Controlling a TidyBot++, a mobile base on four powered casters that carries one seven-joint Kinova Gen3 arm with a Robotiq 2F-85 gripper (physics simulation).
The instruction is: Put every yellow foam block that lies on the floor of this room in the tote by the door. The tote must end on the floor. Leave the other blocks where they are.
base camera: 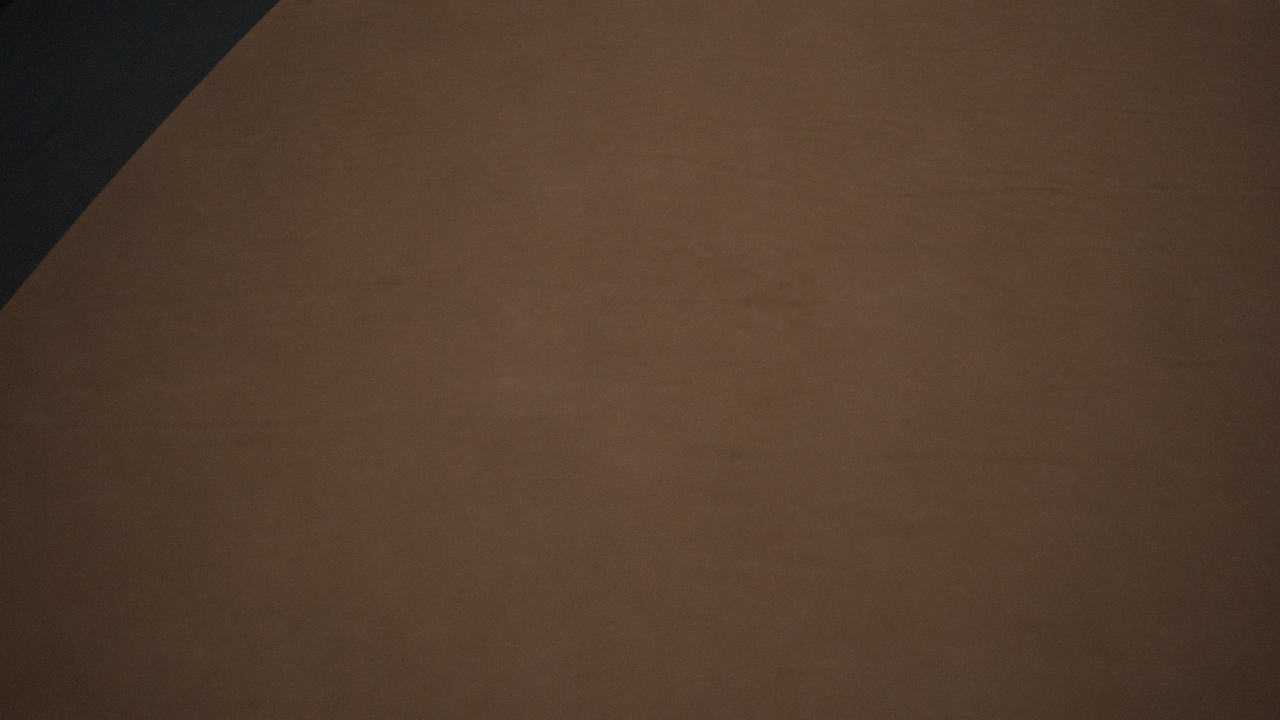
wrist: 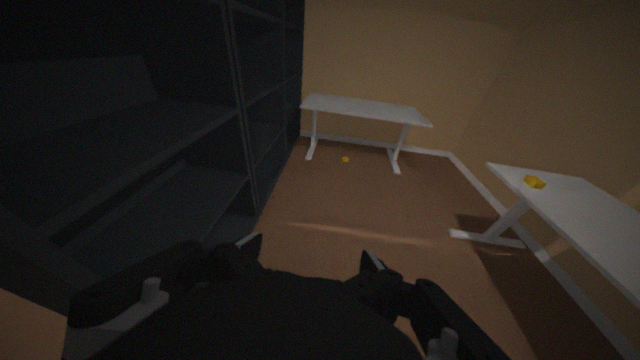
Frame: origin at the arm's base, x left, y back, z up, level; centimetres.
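Seen in the pictures: gripper, fingertip midpoint: [wrist: 310,253].
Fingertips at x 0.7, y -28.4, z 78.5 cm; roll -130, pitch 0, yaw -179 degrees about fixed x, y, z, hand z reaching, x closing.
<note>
A point is followed by its place in that frame.
A small yellow block [wrist: 345,159] @[z -36.1, x -21.0, y -245.0 cm] lies on the brown floor under the far white table in the wrist view. Another yellow block [wrist: 534,182] @[z 35.9, x -134.1, y -127.3 cm] lies on top of the white table at the right. My gripper [wrist: 310,253] @[z 78.5, x 0.7, y -28.4 cm] is open with nothing between its fingers, at the bottom of the wrist view, far from both blocks. The tote and the door do not show in either view.
A dark shelf unit [wrist: 242,112] @[z 54.7, x 56.8, y -123.9 cm] stands close on the left. The far table [wrist: 365,109] @[z 32.4, x -33.1, y -255.0 cm] stands by the back wall. The right table [wrist: 590,220] @[z 32.4, x -147.0, y -100.4 cm] stands along the right wall, its foot reaching onto the floor. A dark edge [base camera: 89,98] @[z -32.0, x 55.9, y -73.2 cm] shows at the base camera's upper left.
</note>
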